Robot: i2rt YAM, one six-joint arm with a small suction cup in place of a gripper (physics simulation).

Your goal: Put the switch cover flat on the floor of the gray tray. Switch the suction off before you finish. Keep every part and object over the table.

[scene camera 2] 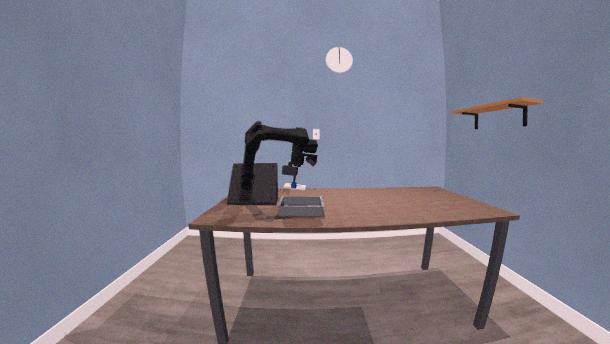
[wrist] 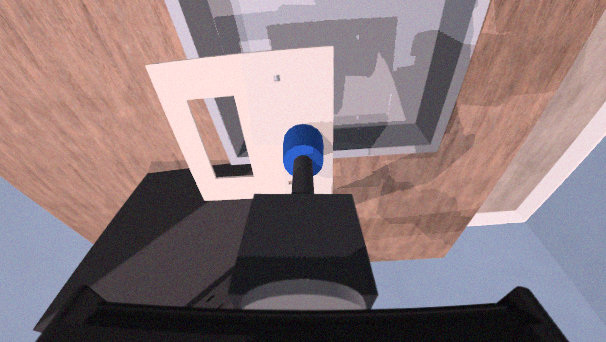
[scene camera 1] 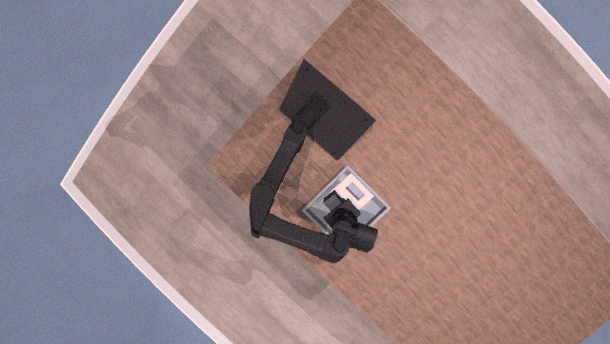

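Note:
The white switch cover [scene camera 1: 367, 195] [scene camera 2: 301, 187] [wrist: 265, 110] hangs level on the blue suction cup of my gripper [scene camera 2: 294, 185] [wrist: 303, 150], held near one end of the cover. In the second scene view it is in the air above the gray tray [scene camera 1: 382, 216] [scene camera 2: 301, 212] [wrist: 390, 151], higher than the rim. In the wrist view the cover overlaps a corner and side wall of the tray; its rectangular opening shows part of the wall and the table. In the first scene view the cup is hidden under the arm.
The black base plate [scene camera 1: 340, 125] [scene camera 2: 265, 185] [wrist: 165, 215] of the arm stands beside the tray on the brown table [scene camera 1: 450, 200] [scene camera 2: 390, 205] [wrist: 100, 100]. A table edge runs close to the tray's outer side. A wall shelf [scene camera 2: 500, 106] is far off at the right.

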